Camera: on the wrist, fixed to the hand. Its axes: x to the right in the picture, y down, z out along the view.
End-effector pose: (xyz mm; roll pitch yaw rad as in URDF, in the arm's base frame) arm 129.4 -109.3 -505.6 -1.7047 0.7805 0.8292
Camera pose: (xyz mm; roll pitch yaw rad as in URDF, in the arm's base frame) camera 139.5 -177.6 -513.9 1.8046 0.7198 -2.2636
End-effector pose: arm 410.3 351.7 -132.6 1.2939 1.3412 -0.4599
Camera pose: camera 456.0 394.1 -101.7 1.7274 -0.2956 -0.2724
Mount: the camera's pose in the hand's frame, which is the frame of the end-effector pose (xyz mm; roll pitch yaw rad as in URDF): -25.1 43.4 -48.2 0.1923 -0.0969 1.6410
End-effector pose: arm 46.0 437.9 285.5 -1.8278 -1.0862 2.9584
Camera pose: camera 42.1 497.2 249.4 -1.4587 0.5475 2.7713
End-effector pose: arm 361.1 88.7 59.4 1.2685 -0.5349 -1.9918
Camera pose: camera 429.4 96.9 69.9 -1.0721 -0.9351 0.8005
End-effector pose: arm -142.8 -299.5 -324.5 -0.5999 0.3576 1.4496
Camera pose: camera -156.9 -344.1 -375.9 0.6334 0.4399 -3.0016
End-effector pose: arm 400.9 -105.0 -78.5 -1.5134 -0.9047 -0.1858
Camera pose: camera 412.8 -153.7 -126.7 -1.2442 0.7261 0.0210
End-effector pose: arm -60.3 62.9 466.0 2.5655 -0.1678 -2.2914
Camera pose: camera -44.5 96.2 525.0 -2.7196 -0.4574 2.2580
